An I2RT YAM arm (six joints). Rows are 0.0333 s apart.
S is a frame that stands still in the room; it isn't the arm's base.
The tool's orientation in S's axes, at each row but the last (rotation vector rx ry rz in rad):
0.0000, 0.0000, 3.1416
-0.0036, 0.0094, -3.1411
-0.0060, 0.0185, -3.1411
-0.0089, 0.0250, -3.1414
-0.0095, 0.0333, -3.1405
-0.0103, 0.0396, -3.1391
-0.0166, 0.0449, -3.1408
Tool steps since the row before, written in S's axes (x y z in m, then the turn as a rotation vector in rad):
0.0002, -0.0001, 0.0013, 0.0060, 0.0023, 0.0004
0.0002, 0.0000, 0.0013, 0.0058, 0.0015, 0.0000
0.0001, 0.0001, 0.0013, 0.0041, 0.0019, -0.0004
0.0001, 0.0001, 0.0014, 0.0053, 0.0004, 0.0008
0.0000, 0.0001, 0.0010, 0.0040, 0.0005, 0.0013
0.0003, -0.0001, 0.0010, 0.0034, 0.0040, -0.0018
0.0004, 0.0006, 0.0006, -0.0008, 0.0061, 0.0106
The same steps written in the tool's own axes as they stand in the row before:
-0.0002, 0.0001, 0.0013, -0.0060, -0.0023, 0.0004
-0.0002, 0.0000, 0.0013, -0.0058, -0.0015, 0.0000
-0.0001, -0.0001, 0.0013, -0.0041, -0.0019, -0.0004
-0.0001, -0.0001, 0.0014, -0.0053, -0.0004, 0.0008
0.0000, -0.0001, 0.0010, -0.0040, -0.0005, 0.0013
-0.0003, 0.0001, 0.0010, -0.0034, -0.0039, -0.0019
-0.0004, -0.0006, 0.0006, 0.0009, -0.0064, 0.0104

